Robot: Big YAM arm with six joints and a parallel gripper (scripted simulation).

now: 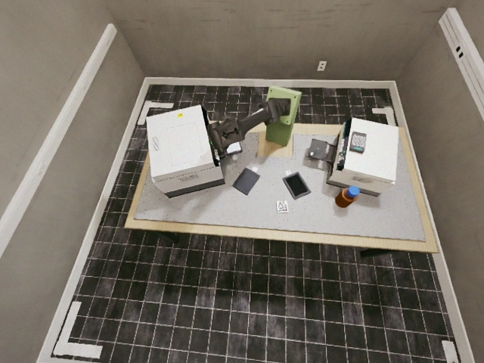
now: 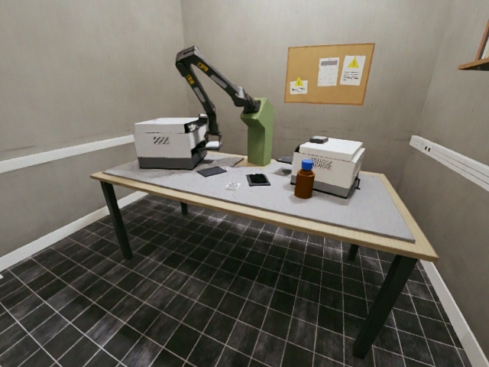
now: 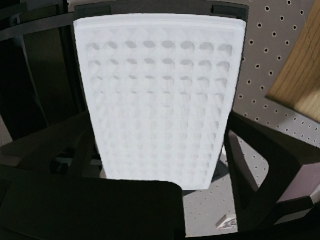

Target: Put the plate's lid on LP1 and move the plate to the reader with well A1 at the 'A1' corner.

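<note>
Right now the white well plate is right at my hand. Also, from my hand: brown capped bottle (69 cm to the left, 33 cm ahead, 3 cm below); then dark flat lid (42 cm to the left, 23 cm ahead, 12 cm below).
</note>
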